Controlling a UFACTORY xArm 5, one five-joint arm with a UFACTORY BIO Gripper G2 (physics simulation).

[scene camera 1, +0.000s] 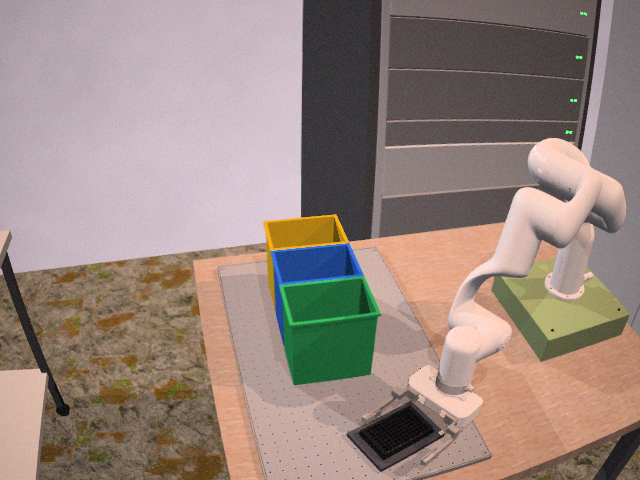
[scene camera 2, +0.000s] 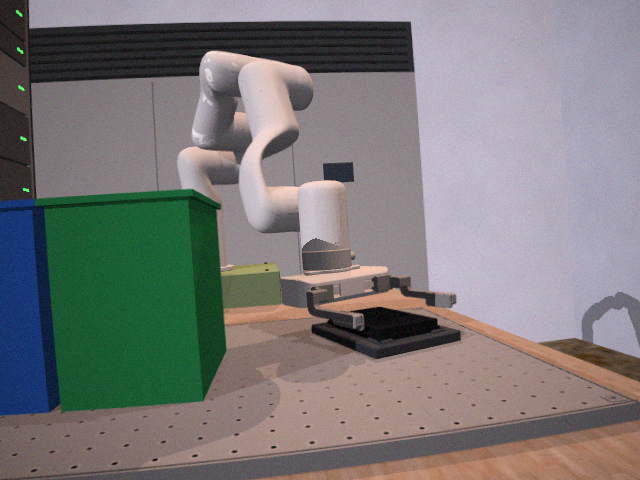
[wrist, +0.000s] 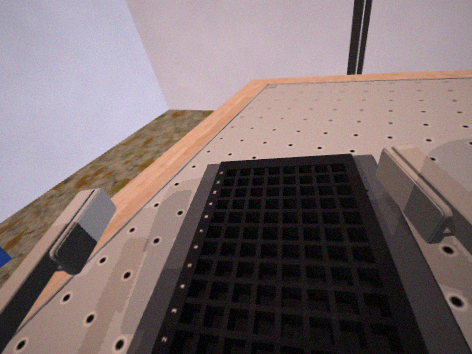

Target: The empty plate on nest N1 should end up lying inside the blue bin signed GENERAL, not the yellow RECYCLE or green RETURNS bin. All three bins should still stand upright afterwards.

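Pixels of known places: end effector, tool point: [scene camera 1: 400, 436] [scene camera 2: 398, 309] [wrist: 232, 210]; arm's base, origin of the base link: [scene camera 1: 564, 287].
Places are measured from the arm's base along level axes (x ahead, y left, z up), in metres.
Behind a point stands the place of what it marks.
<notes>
The black gridded plate [scene camera 1: 398, 431] @[y 0.259, x 0.605, z -0.037 m] [scene camera 2: 392, 321] @[y 0.260, x 0.641, z -0.035 m] [wrist: 295, 240] @[y 0.249, x 0.608, z -0.035 m] lies flat on the dark grey nest [scene camera 1: 364, 446] @[y 0.267, x 0.678, z -0.049 m] [scene camera 2: 418, 342] @[y 0.275, x 0.684, z -0.052 m] [wrist: 180, 255] @[y 0.306, x 0.590, z -0.049 m]. My gripper [scene camera 1: 394, 438] @[y 0.280, x 0.610, z -0.027 m] [scene camera 2: 401, 310] @[y 0.280, x 0.610, z -0.027 m] [wrist: 255, 215] @[y 0.280, x 0.610, z -0.027 m] is open and empty, pointing down low over the plate, with one finger out beyond each long side and a gap on both sides. In the scene camera 2 view the fingertips are near the height of the plate's top. The blue bin [scene camera 1: 315, 263] @[y -0.191, x 0.647, z 0.078 m] [scene camera 2: 23, 310] @[y -0.095, x 0.751, z 0.028 m] stands upright between the yellow bin [scene camera 1: 305, 232] @[y -0.321, x 0.635, z 0.081 m] and the green bin [scene camera 1: 333, 346] @[y 0.055, x 0.680, z 0.044 m] [scene camera 2: 124, 304] @[y -0.010, x 0.758, z 0.027 m]. No bin sign is readable.
The bins stand close together in a row on the perforated board [scene camera 1: 279, 428] @[y 0.164, x 0.823, z -0.062 m] [scene camera 2: 330, 413] @[y 0.147, x 0.821, z -0.060 m], the green one nearest the nest. The arm's green base block [scene camera 1: 578, 335] @[y 0.171, x 0.065, z -0.016 m] [scene camera 2: 250, 289] @[y 0.100, x 0.170, z -0.036 m] is on the wooden table [scene camera 1: 542, 408] @[y 0.304, x 0.252, z -0.074 m]. A light shelf stand [scene camera 1: 20, 413] is at the far left in the scene camera 1 view.
</notes>
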